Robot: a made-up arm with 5 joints.
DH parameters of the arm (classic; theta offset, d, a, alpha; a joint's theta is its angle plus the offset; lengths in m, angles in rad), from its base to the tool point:
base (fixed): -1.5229 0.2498 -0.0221 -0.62
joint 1: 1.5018 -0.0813 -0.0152 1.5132
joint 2: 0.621 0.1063 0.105 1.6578
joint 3: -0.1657 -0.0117 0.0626 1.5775
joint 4: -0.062 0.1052 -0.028 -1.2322
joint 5: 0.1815 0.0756 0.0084 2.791
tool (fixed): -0.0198 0.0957 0 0
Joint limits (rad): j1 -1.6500..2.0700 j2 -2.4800..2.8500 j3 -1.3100..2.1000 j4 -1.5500..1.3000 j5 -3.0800..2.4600
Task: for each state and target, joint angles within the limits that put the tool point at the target. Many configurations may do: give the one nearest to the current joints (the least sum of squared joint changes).
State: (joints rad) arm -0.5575 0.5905 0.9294 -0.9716 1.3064
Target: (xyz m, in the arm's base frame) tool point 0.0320 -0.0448 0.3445
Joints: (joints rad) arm -1.3306 0.4191 0.5504 -1.0372 1.7116
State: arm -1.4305 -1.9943 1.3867 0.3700 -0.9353
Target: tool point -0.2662 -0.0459 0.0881
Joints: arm -1.6500 -1.9867 1.5695 0.2439 -1.3222
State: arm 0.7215 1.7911 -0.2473 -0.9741 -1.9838
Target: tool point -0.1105 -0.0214 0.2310
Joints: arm 0.4893 2.4416 -0.1504 -0.4710 -1.7453
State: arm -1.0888 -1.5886 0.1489 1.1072 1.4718
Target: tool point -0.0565 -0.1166 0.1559
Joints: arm -1.4091 -0.9807 -0.0861 1.0665 1.5975
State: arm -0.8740 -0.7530 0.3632 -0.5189 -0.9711
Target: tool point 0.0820 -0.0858 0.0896
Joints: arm -0.4344 -0.7437 0.9027 -0.4878 -0.7648
